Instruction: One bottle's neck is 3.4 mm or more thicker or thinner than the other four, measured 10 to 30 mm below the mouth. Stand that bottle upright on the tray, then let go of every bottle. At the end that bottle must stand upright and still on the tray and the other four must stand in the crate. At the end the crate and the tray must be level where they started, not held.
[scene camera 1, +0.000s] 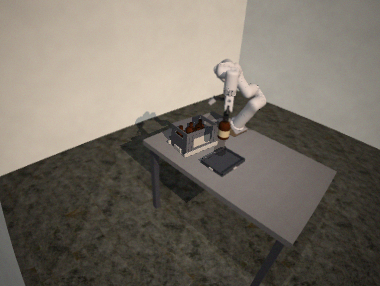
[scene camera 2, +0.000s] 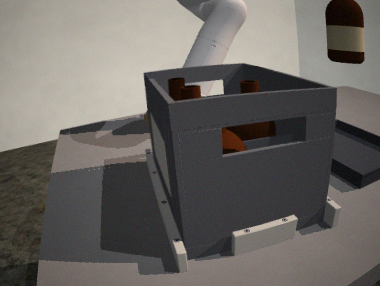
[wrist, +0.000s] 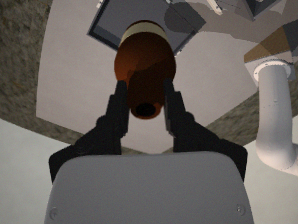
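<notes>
Visible: dark grey crate, dark tray, my gripper.
</notes>
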